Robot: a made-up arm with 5 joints.
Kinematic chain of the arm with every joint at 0, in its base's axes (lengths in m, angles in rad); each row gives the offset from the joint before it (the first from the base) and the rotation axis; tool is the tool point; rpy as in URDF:
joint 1: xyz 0.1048 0 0.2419 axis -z
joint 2: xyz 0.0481 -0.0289 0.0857 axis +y
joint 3: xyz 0.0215 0 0.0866 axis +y
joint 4: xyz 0.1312 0 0.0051 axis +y
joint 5: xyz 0.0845 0.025 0 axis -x
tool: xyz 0 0 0 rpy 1.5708 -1.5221 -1.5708
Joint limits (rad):
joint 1: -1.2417..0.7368
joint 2: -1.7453..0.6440
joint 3: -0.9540..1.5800
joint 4: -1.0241..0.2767
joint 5: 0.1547..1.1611
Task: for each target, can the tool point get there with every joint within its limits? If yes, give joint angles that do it. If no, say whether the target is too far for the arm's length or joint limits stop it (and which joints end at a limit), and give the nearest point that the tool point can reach.
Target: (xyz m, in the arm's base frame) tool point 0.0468 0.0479 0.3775
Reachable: no: joint limits stop it (at a limit: joint 1, joint 2, joint 3, joint 4) | nearest point 0.1470 0.1115 0.4388 | short by 0.134 m
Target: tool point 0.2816 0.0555 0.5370
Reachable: yes | joints -0.3253 -0.6533 0.1337 -0.2374 1.0557
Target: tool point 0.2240 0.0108 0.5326
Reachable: yes | joints -0.1231 -1.2529 0.4329 0.0610 0.9784
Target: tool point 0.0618 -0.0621 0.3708
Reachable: no: joint limits stop it (at a limit: joint 2, joint 4) | nearest point 0.0071 -0.1411 0.4737 | short by 0.141 m
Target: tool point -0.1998 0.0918 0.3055
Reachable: no: joint limits stop it (at a limit: joint 2, joint 3) | nearest point -0.1221 0.0684 0.3469 | short by 0.091 m
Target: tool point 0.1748 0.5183 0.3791
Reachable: no: too far | nearest point 0.2161 0.3139 0.3813 | short by 0.209 m
